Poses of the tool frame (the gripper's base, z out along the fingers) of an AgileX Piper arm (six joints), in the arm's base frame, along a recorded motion.
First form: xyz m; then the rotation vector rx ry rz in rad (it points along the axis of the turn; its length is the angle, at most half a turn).
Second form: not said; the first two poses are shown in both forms.
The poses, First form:
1: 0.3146 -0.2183 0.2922 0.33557 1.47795 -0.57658
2: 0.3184 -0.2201 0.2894 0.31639 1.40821 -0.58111
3: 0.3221 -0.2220 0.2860 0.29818 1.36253 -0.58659
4: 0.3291 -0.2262 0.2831 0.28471 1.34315 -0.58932
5: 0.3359 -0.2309 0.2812 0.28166 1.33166 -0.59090
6: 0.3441 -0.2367 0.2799 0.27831 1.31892 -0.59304
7: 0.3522 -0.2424 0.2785 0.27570 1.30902 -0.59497
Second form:
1:
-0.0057 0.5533 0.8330 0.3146
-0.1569 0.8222 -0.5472 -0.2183
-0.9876 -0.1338 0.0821 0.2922
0 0 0 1

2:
0.0556 0.5547 0.8302 0.3184
-0.1921 0.8219 -0.5363 -0.2201
-0.9798 -0.1297 0.1523 0.2894
0 0 0 1

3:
0.0943 0.5543 0.8270 0.3221
-0.2198 0.8218 -0.5257 -0.2220
-0.9710 -0.1322 0.1993 0.2860
0 0 0 1

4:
0.1101 0.5514 0.8269 0.3291
-0.2351 0.8228 -0.5174 -0.2262
-0.9657 -0.1374 0.2203 0.2831
0 0 0 1

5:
0.1197 0.5523 0.8250 0.3359
-0.2412 0.8223 -0.5154 -0.2309
-0.9631 -0.1372 0.2316 0.2812
0 0 0 1

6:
0.1302 0.5534 0.8227 0.3441
-0.2481 0.8215 -0.5134 -0.2367
-0.9599 -0.1372 0.2443 0.2799
0 0 0 1

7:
0.1382 0.5545 0.8206 0.3522
-0.2536 0.8208 -0.5119 -0.2424
-0.9574 -0.1374 0.2541 0.2785
0 0 0 1

